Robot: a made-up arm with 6 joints.
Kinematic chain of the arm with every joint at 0, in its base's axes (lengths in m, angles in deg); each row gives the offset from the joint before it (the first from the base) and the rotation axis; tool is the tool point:
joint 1: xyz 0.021 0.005 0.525 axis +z
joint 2: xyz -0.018 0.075 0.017 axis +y
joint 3: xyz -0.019 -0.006 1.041 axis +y
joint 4: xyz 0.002 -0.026 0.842 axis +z
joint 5: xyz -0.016 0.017 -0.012 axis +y
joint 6: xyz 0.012 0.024 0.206 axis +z
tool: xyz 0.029 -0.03 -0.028
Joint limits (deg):
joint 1: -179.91..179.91
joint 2: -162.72..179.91
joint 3: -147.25..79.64
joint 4: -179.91..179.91
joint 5: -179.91..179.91
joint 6: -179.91..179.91
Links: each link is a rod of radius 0.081 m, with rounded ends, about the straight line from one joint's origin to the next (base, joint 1, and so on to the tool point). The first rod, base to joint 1, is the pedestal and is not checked.
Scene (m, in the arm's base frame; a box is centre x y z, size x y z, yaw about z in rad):
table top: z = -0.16
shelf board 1: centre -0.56 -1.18 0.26 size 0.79 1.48 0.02 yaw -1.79
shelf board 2: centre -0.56 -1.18 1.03 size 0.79 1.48 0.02 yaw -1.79
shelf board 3: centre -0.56 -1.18 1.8 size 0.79 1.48 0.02 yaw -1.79
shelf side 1: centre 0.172 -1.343 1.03 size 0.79 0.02 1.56 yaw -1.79
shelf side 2: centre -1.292 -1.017 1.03 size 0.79 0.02 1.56 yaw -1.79
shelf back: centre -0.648 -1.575 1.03 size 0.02 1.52 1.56 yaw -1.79
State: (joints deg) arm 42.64 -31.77 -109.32 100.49 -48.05 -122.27
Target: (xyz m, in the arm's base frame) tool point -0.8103 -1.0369 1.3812
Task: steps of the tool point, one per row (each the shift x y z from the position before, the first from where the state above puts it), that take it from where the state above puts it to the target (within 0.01 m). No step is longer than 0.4 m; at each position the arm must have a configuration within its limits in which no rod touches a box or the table.
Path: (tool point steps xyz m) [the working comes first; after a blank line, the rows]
Joints at the target: 46.14 -20.59 -78.34 105.98 -45.59 -120.93
Straight joint move there: touches shelf board 2.

1: 0.0178 0.2421 0.0017
2: 0.0837 0.2131 -0.0017
3: -0.0862 -0.0568 0.3101
4: 0.0489 0.0038 0.3756
5: -0.1038 -0.2601 0.0259
6: -0.0211 -0.3007 -0.0260

